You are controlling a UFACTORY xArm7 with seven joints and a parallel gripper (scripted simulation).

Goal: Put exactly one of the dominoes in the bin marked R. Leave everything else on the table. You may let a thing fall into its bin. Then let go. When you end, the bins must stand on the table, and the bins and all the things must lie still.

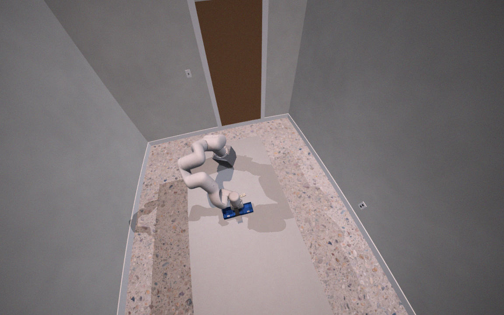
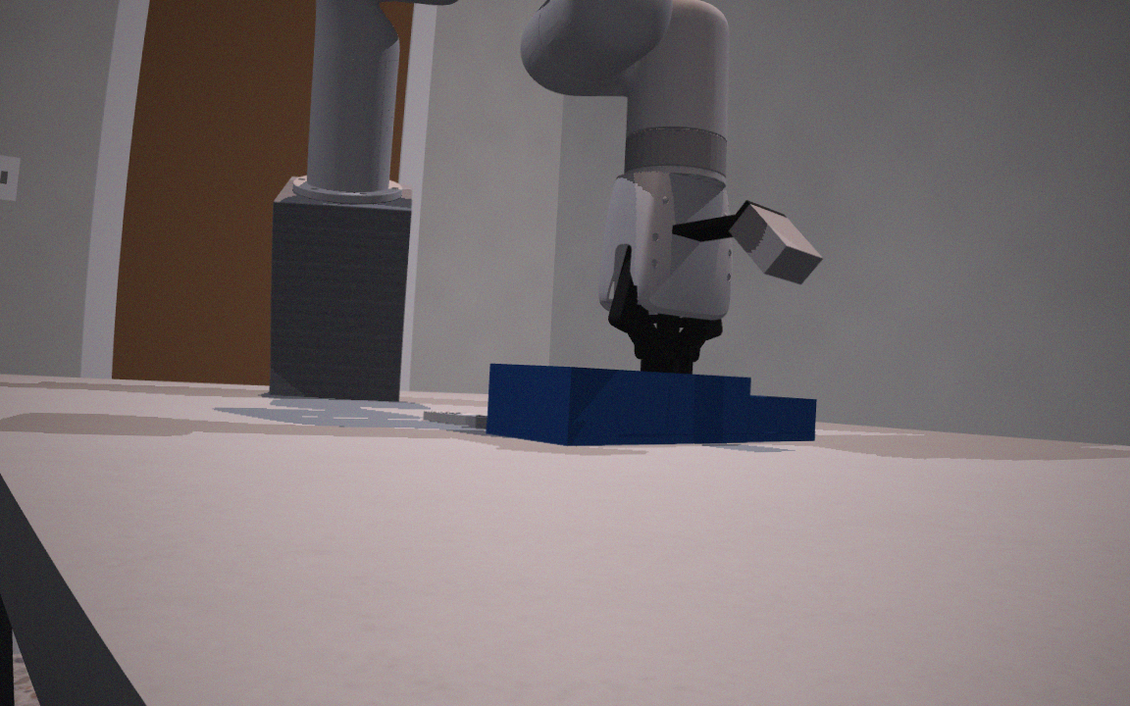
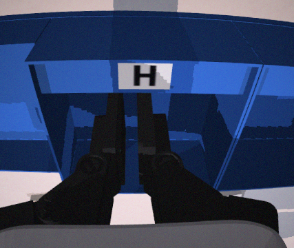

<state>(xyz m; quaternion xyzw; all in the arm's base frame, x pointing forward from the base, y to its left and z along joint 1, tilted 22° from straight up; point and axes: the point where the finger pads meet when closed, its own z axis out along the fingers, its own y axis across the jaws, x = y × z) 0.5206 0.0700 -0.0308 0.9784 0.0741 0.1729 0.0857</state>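
My hand is 1 cm short of the blue bin and 1 cm above it. Round my hand: white domino (13 cm behind, 5 cm to the left, 3 cm below); grey hex nut (11 cm to the right, 7 cm behind, 3 cm below).
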